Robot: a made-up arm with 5 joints.
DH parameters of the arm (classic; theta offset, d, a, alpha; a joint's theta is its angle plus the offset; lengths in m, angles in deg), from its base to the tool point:
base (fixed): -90 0.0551 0 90
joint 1: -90 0.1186 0.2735 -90
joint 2: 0 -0.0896 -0.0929 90
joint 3: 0 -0.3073 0.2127 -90
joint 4: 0 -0.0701 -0.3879 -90
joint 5: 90 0.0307 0.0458 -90
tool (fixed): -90 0.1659 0 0
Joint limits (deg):
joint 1: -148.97..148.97
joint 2: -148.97..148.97
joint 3: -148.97..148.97
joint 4: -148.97..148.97
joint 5: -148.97..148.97
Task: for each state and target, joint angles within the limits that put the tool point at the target. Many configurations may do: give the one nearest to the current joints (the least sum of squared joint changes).
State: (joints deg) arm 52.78 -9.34 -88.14 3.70 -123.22
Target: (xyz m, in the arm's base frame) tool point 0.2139 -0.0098 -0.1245
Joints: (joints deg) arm 45.15 -19.40 -70.10 17.12 -136.50
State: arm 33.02 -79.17 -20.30 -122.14 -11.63
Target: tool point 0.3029 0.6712 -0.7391
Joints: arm -4.06 -43.06 -46.64 -125.91 -33.77
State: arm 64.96 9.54 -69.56 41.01 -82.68
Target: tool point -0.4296 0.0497 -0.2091
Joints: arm 49.80 46.07 -86.46 82.98 -60.91
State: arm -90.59 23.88 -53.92 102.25 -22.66
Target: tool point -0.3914 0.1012 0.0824
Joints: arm -83.37 43.63 -66.14 51.05 -25.66
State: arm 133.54 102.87 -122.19 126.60 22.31
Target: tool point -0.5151 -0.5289 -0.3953
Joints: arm 109.88 85.46 -116.25 135.99 25.88
